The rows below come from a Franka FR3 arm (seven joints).
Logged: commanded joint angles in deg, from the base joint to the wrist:
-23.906, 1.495, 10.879, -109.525, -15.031, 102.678, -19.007
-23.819, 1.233, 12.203, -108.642, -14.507, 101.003, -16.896
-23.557, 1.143, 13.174, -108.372, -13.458, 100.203, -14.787
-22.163, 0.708, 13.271, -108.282, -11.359, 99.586, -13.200
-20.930, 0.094, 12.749, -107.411, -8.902, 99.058, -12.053
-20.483, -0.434, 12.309, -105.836, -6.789, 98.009, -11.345
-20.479, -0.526, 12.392, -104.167, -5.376, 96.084, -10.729
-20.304, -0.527, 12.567, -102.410, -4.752, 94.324, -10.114
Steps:
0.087, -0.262, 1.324, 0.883, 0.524, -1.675, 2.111
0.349, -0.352, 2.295, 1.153, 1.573, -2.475, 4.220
1.743, -0.787, 2.392, 1.243, 3.672, -3.092, 5.807
2.976, -1.401, 1.870, 2.114, 6.129, -3.620, 6.954
3.423, -1.929, 1.430, 3.689, 8.242, -4.669, 7.662
3.427, -2.021, 1.513, 5.358, 9.655, -6.594, 8.278
3.602, -2.022, 1.688, 7.115, 10.279, -8.354, 8.893

